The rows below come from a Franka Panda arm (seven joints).
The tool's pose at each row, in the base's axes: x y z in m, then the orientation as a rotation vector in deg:
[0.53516 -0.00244 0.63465 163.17 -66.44 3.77]
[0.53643 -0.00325 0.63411 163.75 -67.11 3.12]
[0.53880 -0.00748 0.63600 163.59 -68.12 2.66]
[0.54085 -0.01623 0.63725 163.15 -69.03 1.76]
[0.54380 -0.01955 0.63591 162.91 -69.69 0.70]
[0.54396 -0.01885 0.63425 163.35 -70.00 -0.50]
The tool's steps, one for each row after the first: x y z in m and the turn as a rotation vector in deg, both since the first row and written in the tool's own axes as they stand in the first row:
[0.00144 -0.00033 0.00062 0.55 -0.70 0.26]
[0.00620 0.00111 -0.00090 0.63 -1.08 0.90]
[0.01384 0.00598 -0.00144 0.33 -1.61 1.53]
[0.01817 0.00623 0.00019 0.08 -2.26 1.96]
[0.01769 0.00555 0.00179 0.28 -3.18 2.02]

